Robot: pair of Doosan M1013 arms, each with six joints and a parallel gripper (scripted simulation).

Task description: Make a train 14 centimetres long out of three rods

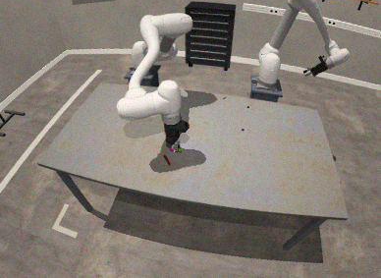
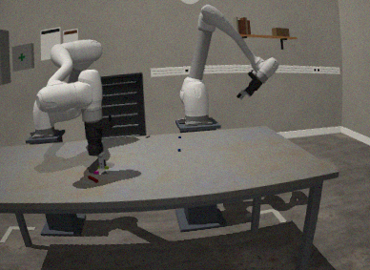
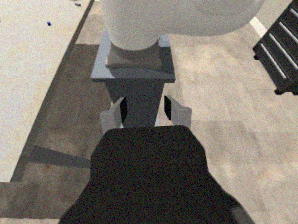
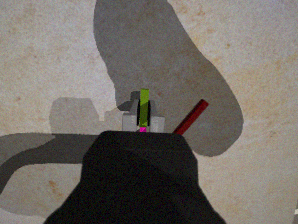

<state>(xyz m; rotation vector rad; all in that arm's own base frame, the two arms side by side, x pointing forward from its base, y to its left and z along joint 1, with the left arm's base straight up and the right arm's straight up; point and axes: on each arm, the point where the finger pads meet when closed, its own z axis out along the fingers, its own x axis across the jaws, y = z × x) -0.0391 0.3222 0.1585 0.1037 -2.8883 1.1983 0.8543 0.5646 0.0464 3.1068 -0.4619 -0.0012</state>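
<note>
The magenta rod lies 4 cm to the right of my right hand, 4 cm below it and 1 cm behind it. Also, from my right hand: small grey piece (57 cm behind, 21 cm to the left, 4 cm below); lime rod (2 cm below); red rod (6 cm ahead, 4 cm to the right, 4 cm below).
</note>
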